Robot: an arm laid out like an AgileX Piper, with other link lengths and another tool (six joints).
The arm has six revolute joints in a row. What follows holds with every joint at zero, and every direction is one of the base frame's. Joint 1 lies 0.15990 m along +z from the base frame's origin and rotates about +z. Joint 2 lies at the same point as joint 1 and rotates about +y. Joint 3 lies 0.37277 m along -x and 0.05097 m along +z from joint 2 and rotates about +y. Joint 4 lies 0.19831 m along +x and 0.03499 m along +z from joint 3 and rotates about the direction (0.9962, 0, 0.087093). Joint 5 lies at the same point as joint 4 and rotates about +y. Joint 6 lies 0.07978 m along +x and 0.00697 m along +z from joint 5 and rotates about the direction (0.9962, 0, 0.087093). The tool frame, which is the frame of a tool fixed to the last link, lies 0.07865 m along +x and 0.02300 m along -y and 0.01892 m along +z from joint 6; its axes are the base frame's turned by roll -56.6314, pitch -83.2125 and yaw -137.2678 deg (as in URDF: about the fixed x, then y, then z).
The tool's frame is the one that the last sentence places.
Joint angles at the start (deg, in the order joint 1, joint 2, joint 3, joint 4, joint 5, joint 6):
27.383, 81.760, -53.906, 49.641, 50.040, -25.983
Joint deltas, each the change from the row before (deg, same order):
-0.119, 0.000, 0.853, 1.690, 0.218, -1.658
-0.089, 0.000, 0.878, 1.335, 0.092, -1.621
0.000, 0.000, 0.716, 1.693, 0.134, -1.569
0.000, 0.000, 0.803, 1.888, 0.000, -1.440
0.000, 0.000, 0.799, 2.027, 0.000, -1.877
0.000, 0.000, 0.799, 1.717, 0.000, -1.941
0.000, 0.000, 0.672, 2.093, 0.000, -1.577
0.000, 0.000, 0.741, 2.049, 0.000, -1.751
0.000, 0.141, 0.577, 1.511, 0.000, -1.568
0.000, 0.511, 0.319, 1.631, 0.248, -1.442
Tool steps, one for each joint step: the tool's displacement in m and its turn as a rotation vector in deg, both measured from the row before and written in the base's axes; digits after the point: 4 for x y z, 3 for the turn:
-0.0026, 0.0013, -0.0016, 0.851, 0.451, 0.531
-0.0023, 0.0008, -0.0020, 0.571, 0.239, 0.555
-0.0022, 0.0018, -0.0008, 0.950, 0.289, 0.457
-0.0020, 0.0018, -0.0008, 1.073, 0.427, 0.148
-0.0018, 0.0020, -0.0004, 1.165, 0.127, 0.329
-0.0017, 0.0016, -0.0008, 0.916, -0.076, 0.462
-0.0013, 0.0021, 0.0003, 1.281, 0.217, 0.008
-0.0013, 0.0018, 0.0000, 1.202, 0.096, 0.086
-0.0005, 0.0015, -0.0006, 0.795, -0.016, 0.194
0.0008, 0.0027, -0.0009, 0.894, 0.355, 0.220

